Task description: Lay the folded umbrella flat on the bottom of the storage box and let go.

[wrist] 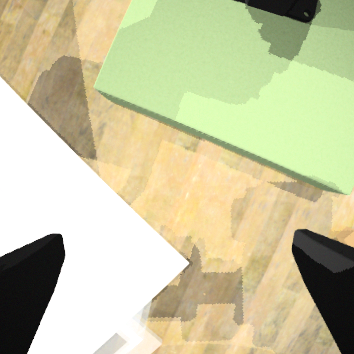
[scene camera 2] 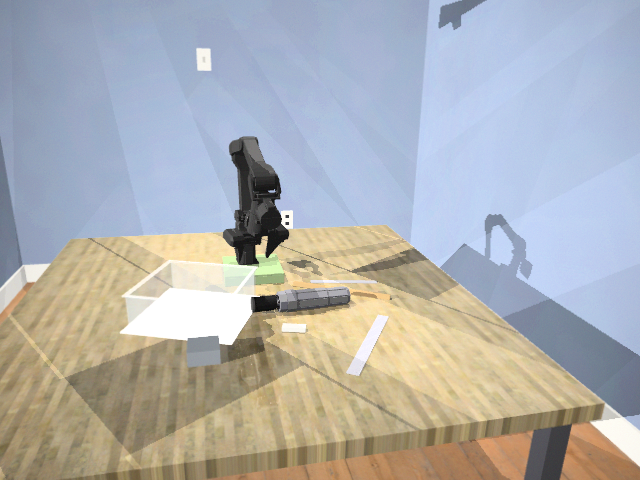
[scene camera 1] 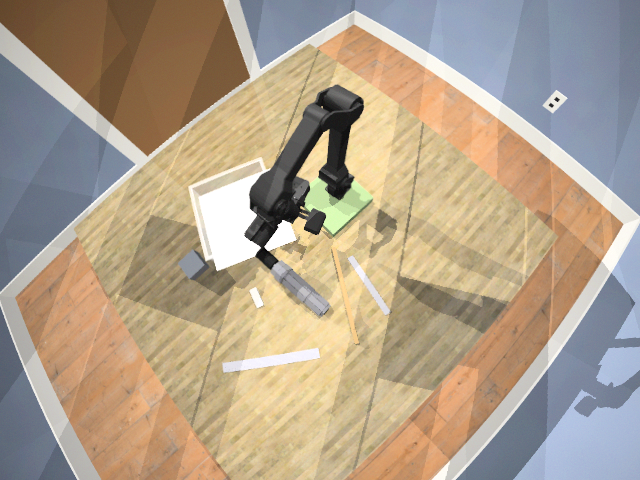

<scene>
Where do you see a storage box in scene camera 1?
221, 203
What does the storage box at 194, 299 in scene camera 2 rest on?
The table.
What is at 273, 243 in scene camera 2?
The gripper.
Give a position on a storage box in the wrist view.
104, 290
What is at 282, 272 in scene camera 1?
A folded umbrella.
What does the gripper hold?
Nothing.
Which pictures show the folded umbrella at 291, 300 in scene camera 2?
Scene camera 2 and scene camera 1 only.
</scene>
